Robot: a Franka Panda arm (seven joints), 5 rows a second.
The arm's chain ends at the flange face. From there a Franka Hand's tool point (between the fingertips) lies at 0.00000 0.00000 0.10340 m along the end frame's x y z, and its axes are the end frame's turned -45 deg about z.
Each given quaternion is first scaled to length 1.
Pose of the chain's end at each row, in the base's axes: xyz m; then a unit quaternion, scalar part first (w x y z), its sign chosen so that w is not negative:
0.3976, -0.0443, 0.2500, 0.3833, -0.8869, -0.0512, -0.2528
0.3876, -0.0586, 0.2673, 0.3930, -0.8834, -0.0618, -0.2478
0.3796, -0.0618, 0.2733, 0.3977, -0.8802, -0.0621, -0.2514
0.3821, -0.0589, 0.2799, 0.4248, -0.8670, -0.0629, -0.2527
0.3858, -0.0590, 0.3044, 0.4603, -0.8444, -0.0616, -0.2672
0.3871, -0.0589, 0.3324, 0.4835, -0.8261, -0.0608, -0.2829
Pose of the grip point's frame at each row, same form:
0.4399, 0.0287, 0.1902, 0.2574, -0.7998, -0.3867, -0.3802
0.4278, 0.0164, 0.2085, 0.2682, -0.7925, -0.3951, -0.3793
0.4203, 0.0138, 0.2157, 0.2712, -0.7894, -0.3942, -0.3845
0.4219, 0.0206, 0.2270, 0.2958, -0.7769, -0.3899, -0.3960
0.4266, 0.0248, 0.2596, 0.3230, -0.7565, -0.3800, -0.4230
0.4294, 0.0273, 0.2939, 0.3384, -0.7400, -0.3723, -0.4464

